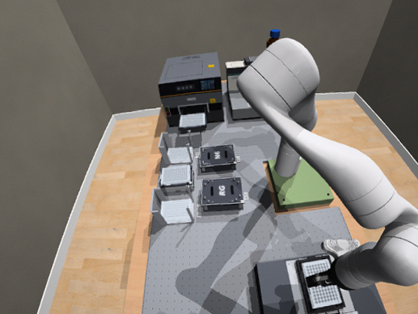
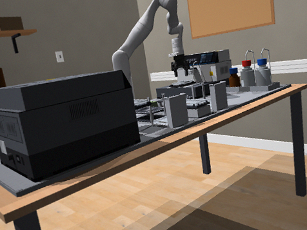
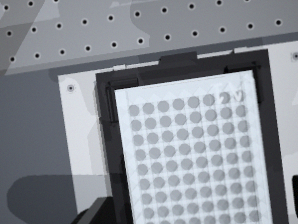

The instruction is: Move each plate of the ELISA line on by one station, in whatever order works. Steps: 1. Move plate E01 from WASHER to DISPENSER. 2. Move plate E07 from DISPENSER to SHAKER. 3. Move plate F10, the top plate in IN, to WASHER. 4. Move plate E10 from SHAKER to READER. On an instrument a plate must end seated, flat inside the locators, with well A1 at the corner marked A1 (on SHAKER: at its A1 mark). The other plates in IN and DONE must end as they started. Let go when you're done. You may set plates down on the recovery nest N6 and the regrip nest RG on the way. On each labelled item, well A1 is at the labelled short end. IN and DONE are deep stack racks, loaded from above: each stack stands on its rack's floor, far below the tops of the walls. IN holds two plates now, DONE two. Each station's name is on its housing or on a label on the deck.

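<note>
The washer nest is 6 cm below my hand. Round my hand: DONE label: 37 cm ahead, 32 cm to the right, 14 cm below; nest RG: 37 cm to the right, 27 cm ahead, 9 cm below; A1 corner mark: 32 cm to the right, 19 cm ahead, 8 cm below.
</note>
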